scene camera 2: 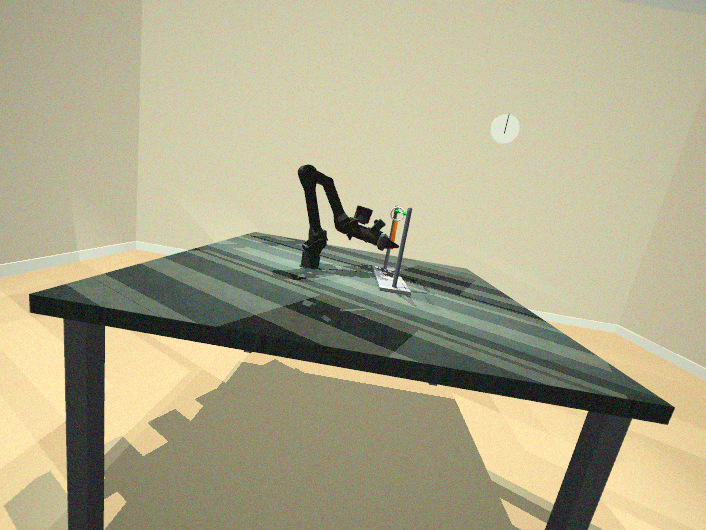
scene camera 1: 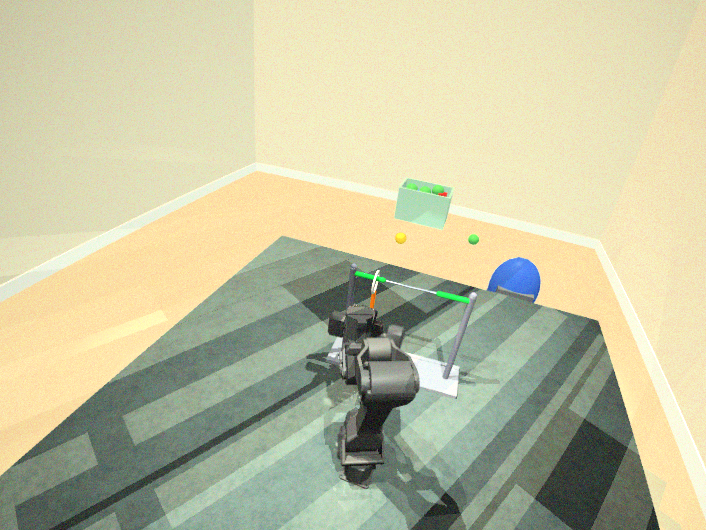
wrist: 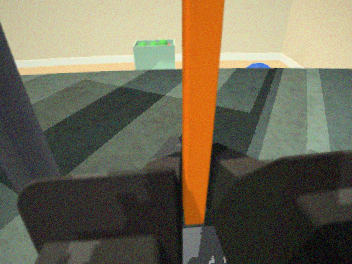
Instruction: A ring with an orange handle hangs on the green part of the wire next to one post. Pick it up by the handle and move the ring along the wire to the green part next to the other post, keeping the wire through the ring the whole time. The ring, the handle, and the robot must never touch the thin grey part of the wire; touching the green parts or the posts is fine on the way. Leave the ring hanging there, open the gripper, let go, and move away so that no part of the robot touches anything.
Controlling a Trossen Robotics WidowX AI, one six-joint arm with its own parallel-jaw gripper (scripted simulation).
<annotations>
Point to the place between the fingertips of the gripper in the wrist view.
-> At 184, 144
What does the gripper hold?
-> A white ring.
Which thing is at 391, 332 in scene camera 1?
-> The gripper.
</annotations>
